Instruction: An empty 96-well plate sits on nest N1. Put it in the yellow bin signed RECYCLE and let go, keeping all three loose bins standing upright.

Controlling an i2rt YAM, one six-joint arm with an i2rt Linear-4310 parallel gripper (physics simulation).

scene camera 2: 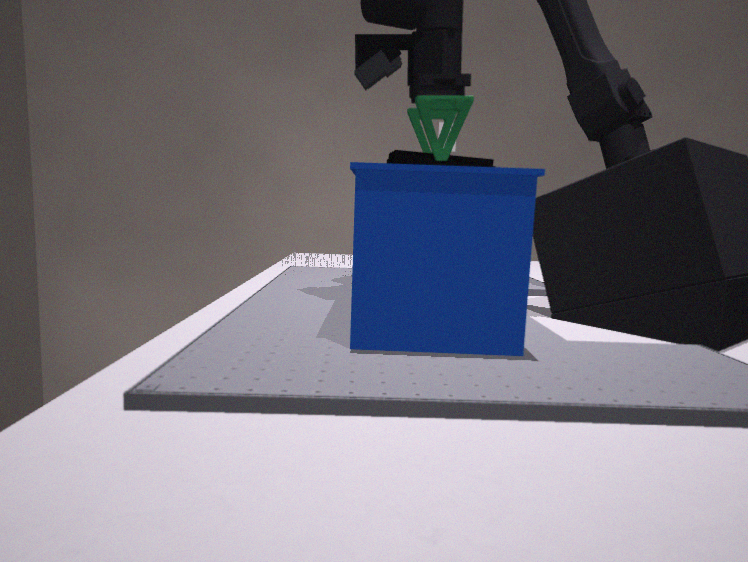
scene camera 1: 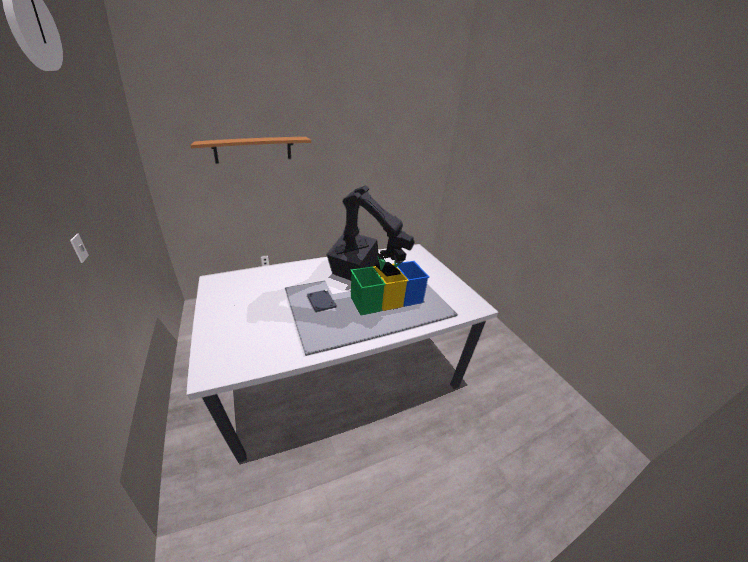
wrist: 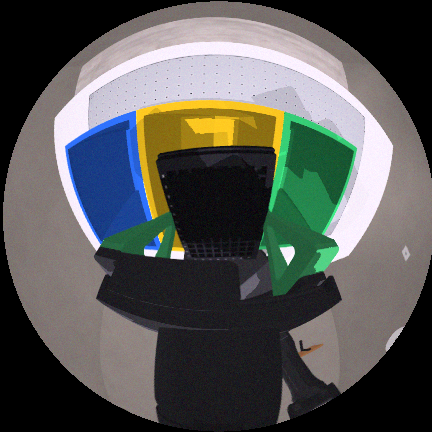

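Pixels of known places: gripper, fingertip midpoint: (scene camera 2: 436, 162) (scene camera 1: 388, 268) (wrist: 219, 215); arm's base, link origin: (scene camera 2: 632, 178) (scene camera 1: 351, 246).
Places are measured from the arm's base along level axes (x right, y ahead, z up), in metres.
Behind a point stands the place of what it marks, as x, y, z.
Note:
The dark 96-well plate (scene camera 1: 391, 269) @[-0.146, 0.310, 0.010] (scene camera 2: 411, 157) @[-0.181, 0.325, 0.005] (wrist: 220, 200) @[-0.134, 0.310, 0.006] is between the green fingers of my gripper (scene camera 2: 441, 158) @[-0.133, 0.294, 0.005] (wrist: 219, 215) @[-0.133, 0.294, 0.005], which is shut on it. The plate is slightly tilted, at the mouth of the yellow bin (scene camera 1: 394, 296) @[-0.150, 0.388, -0.111] (wrist: 210, 104) @[-0.152, 0.388, -0.017]. In scene camera 2 its lower part is hidden behind the rim of the blue bin (scene camera 1: 415, 291) @[-0.276, 0.376, -0.103] (scene camera 2: 444, 259) @[-0.334, 0.282, -0.105] (wrist: 100, 185) @[-0.331, 0.278, -0.075]. The green bin (scene camera 1: 367, 297) @[0.004, 0.404, -0.085] (wrist: 320, 192) @[0.043, 0.309, -0.061] stands on the yellow bin's other side. All three bins stand upright, side by side. No RECYCLE lettering is readable.
A dark flat nest (scene camera 1: 321, 300) @[0.222, 0.256, -0.185] lies on the grey perforated board (scene camera 1: 338, 335) @[0.177, 0.531, -0.197] (scene camera 2: 272, 374) @[-0.434, 0.419, -0.197] (wrist: 200, 75) @[-0.184, 0.482, -0.197], left of the bins in scene camera 1. The arm's base (scene camera 1: 345, 265) @[0.053, 0.077, -0.082] (scene camera 2: 640, 241) @[-0.131, 0.029, -0.088] stands behind the bins on the white table (scene camera 1: 229, 344) @[0.695, 0.488, -0.210] (scene camera 2: 362, 483) @[-0.567, 0.326, -0.210].

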